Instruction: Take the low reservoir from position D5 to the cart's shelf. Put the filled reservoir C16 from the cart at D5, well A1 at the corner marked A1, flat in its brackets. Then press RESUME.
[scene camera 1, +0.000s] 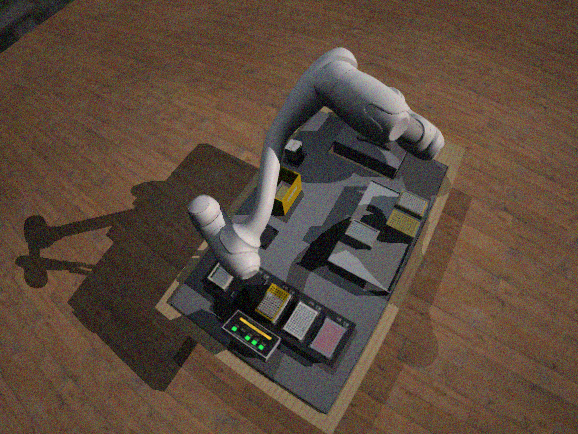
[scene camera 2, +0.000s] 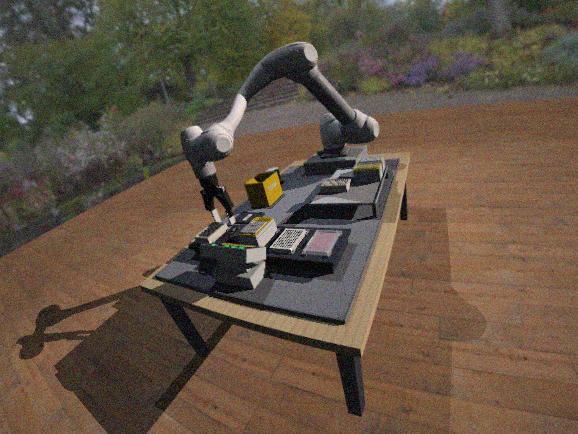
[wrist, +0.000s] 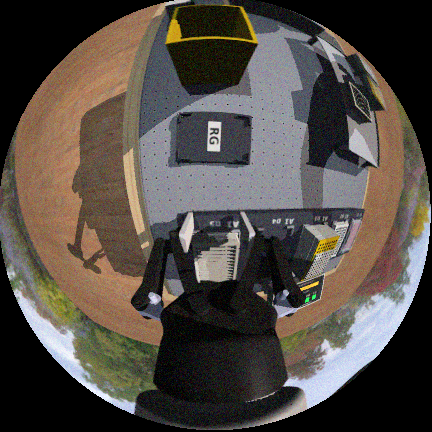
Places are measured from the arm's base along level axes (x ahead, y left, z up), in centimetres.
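Where they show: gripper, fingertip midpoint: (scene camera 2: 225, 223) (wrist: 216, 219); arm's base, origin of the base link: (scene camera 2: 336, 153).
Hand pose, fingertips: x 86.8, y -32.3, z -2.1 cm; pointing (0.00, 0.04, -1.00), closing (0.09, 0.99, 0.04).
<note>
Things, the pixels of their top centre, and the offset from my fingertips. "spot": a spot on its surface instead.
- low reservoir, middle of its top: (wrist: 215, 267) (scene camera 1: 223, 270) (scene camera 2: 210, 229) dx +9.2, dy -1.0, dz +2.4 cm
- pale reservoir, middle of its top: (scene camera 1: 362, 232) (scene camera 2: 335, 182) dx -30.6, dy +43.8, dz +3.3 cm
- grey cart, middle of its top: (scene camera 1: 380, 231) (scene camera 2: 352, 182) dx -35.6, dy +50.9, dz +0.8 cm
- control panel, surface spot: (scene camera 2: 232, 260) spot: dx +32.0, dy +26.4, dz +5.2 cm
- yellow-topped box, middle of its top: (wrist: 321, 260) (scene camera 2: 255, 224) (scene camera 1: 272, 301) dx +11.5, dy +23.7, dz +5.7 cm
- white rack, middle of its top: (scene camera 2: 288, 238) (wrist: 335, 242) (scene camera 1: 300, 320) dx +12.6, dy +36.0, dz +0.7 cm
- pink plate, middle of its top: (scene camera 2: 321, 240) (scene camera 1: 328, 337) (wrist: 352, 236) dx +13.8, dy +48.3, dz +0.7 cm
- dark RG pad, middle of its top: (wrist: 213, 135) (scene camera 1: 259, 231) (scene camera 2: 247, 216) dx -14.8, dy +1.4, dz -4.5 cm
- yellow bin, middle of its top: (scene camera 1: 280, 182) (scene camera 2: 260, 177) dx -35.6, dy +2.4, dz +7.6 cm
The low reservoir (scene camera 1: 220, 276) (scene camera 2: 211, 232) (wrist: 217, 262), pale with a ribbed inside, sits at D5, the end position of the dark deck (scene camera 2: 305, 263) (wrist: 306, 215). My gripper (scene camera 2: 224, 218) (wrist: 216, 219) points down over it, partly open, with the two pale fingertips on either side of the reservoir's near end and nothing gripped. The arm hides the gripper in scene camera 1. A pale reservoir (scene camera 1: 362, 233) (scene camera 2: 336, 185) (wrist: 360, 101) lies on the grey cart (scene camera 1: 391, 257) (scene camera 2: 361, 193); its label is not readable. The control panel (scene camera 1: 251, 334) (scene camera 2: 232, 260) (wrist: 311, 292) shows green lights; RESUME is not readable.
A yellow-topped box (scene camera 1: 273, 302) (scene camera 2: 258, 231) (wrist: 322, 252), a white rack (scene camera 1: 301, 321) (scene camera 2: 288, 240) and a pink plate (scene camera 1: 329, 337) (scene camera 2: 322, 243) stand along the deck. A dark RG pad (wrist: 192, 145) and a yellow bin (scene camera 1: 291, 194) (scene camera 2: 265, 190) (wrist: 210, 60) stand behind.
</note>
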